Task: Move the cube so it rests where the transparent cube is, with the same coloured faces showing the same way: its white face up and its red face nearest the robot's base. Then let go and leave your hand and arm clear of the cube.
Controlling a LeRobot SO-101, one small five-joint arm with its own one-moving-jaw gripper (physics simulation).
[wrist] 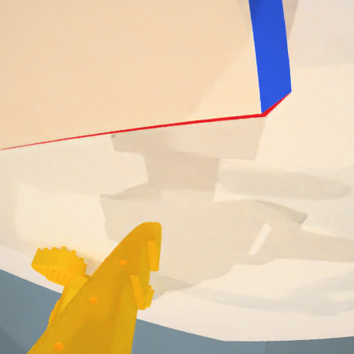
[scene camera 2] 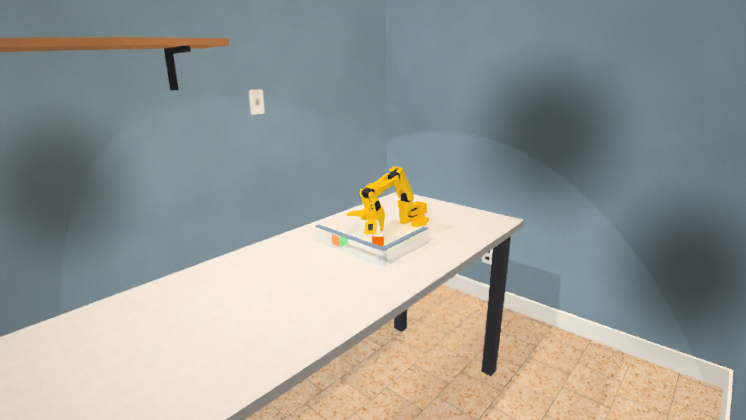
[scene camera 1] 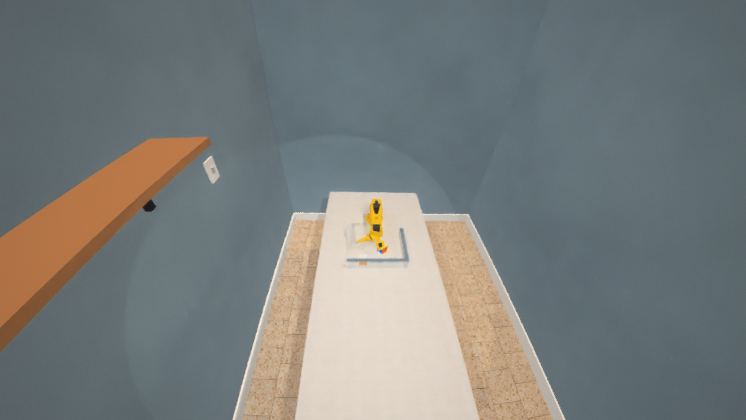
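Where they show: end effector, tool point: [scene camera 2: 380, 230] [scene camera 1: 375, 239]; arm's base, origin of the base link: [scene camera 2: 410, 223].
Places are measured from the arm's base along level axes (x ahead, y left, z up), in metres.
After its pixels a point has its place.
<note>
The cube [scene camera 1: 383, 250] {y 0.038, x 0.256, z 0.027 m} [scene camera 2: 377, 240] {y 0.046, x 0.249, z 0.025 m} [wrist: 135, 65] is inside the clear-walled enclosure. In the wrist view its broad white face is up, a thin red face shows along the edge toward the robot's base, and a blue face is at right. In scene view 2 an orange face shows. The transparent cube [scene camera 1: 362, 263] [scene camera 2: 339, 240] {y -0.032, x 0.353, z 0.039 m} shows orange and green faces near the far-from-base wall, apart from the cube; it does not show in the wrist view. My gripper [scene camera 1: 370, 243] {y -0.001, x 0.178, z 0.029 m} [scene camera 2: 365, 221] [wrist: 152, 235] is wide open, low beside the cube and partly hiding it in scene view 1. The moving jaw is out of the wrist view.
The enclosure's clear walls have blue-grey top rims [scene camera 1: 375, 259] {y -0.012, x 0.341, z 0.060 m} [scene camera 2: 407, 238] {y 0.160, x 0.228, z 0.057 m} along two sides, close past both cubes. The white table [scene camera 1: 386, 339] {y 0.021, x 0.714, z 0.000 m} [scene camera 2: 182, 323] {y -0.026, x 0.905, z 0.000 m} extends beyond it. The robot's base [scene camera 1: 375, 203] [scene camera 2: 415, 212] {y 0.018, x -0.006, z 0.049 m} stands at the table's far end. A brown shelf [scene camera 1: 104, 187] [scene camera 2: 114, 43] is on the wall.
</note>
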